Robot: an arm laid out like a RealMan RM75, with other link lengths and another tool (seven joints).
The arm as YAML. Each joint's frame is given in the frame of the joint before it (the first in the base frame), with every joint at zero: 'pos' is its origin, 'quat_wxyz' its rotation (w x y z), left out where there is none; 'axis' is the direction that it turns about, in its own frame. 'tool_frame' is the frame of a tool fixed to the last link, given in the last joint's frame.
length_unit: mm
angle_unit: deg
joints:
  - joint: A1
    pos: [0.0, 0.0, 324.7]
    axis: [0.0, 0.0, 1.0]
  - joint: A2
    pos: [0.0, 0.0, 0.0]
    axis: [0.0, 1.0, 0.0]
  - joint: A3
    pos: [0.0, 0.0, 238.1]
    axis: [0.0, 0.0, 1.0]
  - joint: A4
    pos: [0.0, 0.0, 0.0]
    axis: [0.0, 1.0, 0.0]
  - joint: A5
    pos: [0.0, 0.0, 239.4]
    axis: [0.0, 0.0, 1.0]
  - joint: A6
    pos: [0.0, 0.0, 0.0]
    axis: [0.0, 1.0, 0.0]
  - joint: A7
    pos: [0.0, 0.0, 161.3]
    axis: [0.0, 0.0, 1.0]
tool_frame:
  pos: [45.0, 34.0, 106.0]
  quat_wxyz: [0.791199, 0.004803, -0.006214, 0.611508]
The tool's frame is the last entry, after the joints.
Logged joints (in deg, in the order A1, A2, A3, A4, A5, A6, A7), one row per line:
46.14 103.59 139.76 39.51 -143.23 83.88 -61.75
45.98 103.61 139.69 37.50 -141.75 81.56 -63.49
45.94 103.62 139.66 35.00 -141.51 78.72 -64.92
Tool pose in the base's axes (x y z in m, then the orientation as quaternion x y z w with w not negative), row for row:
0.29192 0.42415 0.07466 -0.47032 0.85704 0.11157 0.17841
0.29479 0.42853 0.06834 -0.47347 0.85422 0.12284 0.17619
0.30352 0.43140 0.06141 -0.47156 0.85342 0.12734 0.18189
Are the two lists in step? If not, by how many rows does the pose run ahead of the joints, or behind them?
They are in step.
